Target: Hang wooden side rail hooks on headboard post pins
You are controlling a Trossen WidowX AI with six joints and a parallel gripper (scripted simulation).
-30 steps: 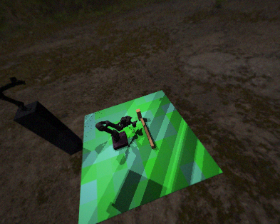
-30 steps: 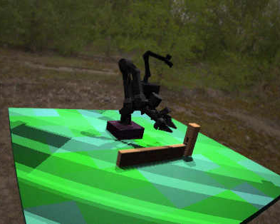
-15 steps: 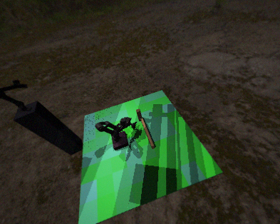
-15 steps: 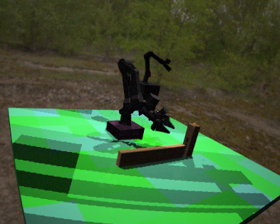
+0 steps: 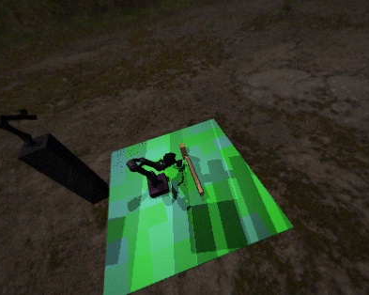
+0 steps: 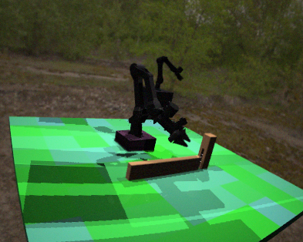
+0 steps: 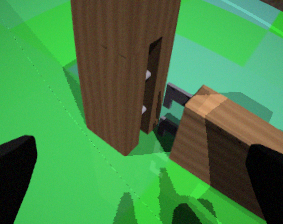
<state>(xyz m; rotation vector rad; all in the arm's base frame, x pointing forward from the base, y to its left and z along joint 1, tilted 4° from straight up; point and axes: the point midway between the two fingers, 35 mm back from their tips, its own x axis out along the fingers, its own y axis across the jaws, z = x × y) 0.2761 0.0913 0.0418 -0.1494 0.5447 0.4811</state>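
My gripper tip is now 8 cm short of the wooden headboard post, 5 cm to the right of it and 2 cm above it.
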